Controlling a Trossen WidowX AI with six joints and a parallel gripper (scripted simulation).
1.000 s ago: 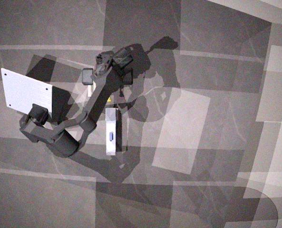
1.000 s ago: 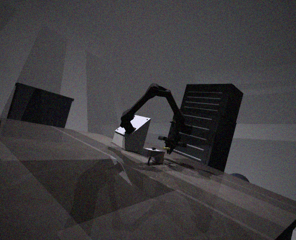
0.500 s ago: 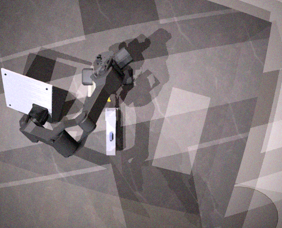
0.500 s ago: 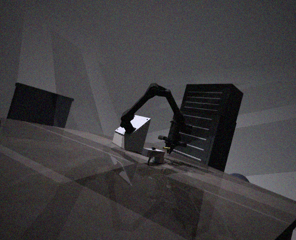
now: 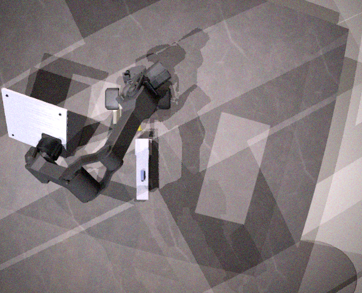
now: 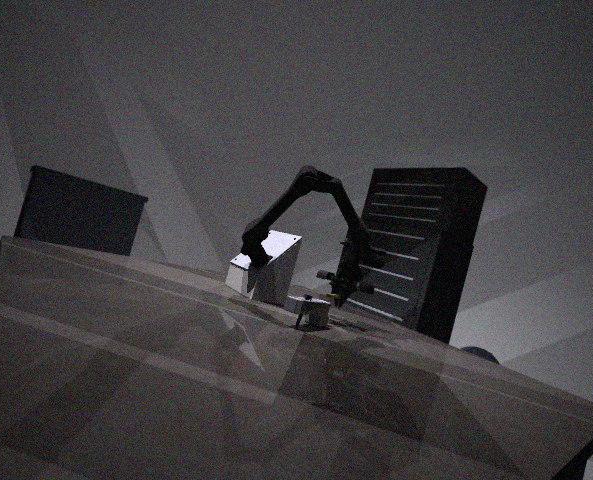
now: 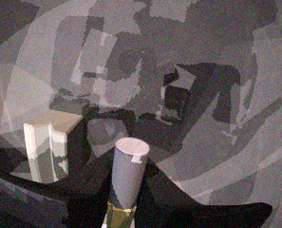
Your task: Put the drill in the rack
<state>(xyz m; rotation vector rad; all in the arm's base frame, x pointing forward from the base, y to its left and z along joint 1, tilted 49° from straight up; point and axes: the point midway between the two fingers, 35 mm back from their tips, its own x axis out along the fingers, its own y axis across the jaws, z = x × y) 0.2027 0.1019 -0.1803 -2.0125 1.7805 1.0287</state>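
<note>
The drill lies 10 mm ahead of my gripper tip, 40 mm to the right of it and 40 mm above it. Round my gripper tip: blue-grey key (80 mm ahead, 210 mm to the right); then beige rack (50 mm behind, 50 mm to the right, 30 mm below).
</note>
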